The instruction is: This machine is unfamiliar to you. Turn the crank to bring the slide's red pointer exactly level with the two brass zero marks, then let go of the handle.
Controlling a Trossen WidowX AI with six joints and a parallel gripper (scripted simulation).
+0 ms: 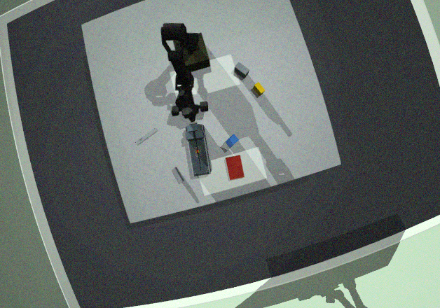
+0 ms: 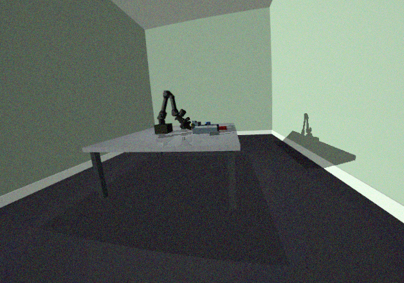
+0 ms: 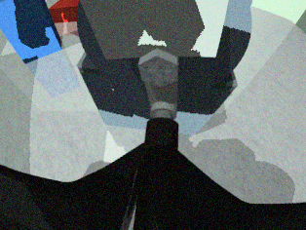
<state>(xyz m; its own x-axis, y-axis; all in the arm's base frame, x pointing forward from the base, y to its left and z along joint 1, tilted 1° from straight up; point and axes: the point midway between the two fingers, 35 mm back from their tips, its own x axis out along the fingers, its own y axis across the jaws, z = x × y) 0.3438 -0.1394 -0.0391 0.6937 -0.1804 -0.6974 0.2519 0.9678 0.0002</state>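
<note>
Now: the crank handle 20 mm behind my gripper tip and 30 mm above it. Also, from my gripper tip: red pointer 160 mm ahead, 30 mm to the right, 50 mm above; then blue block 180 mm ahead, 150 mm to the left, 10 mm above; then pale strip 30 mm behind, 290 mm to the right, 30 mm below.
</note>
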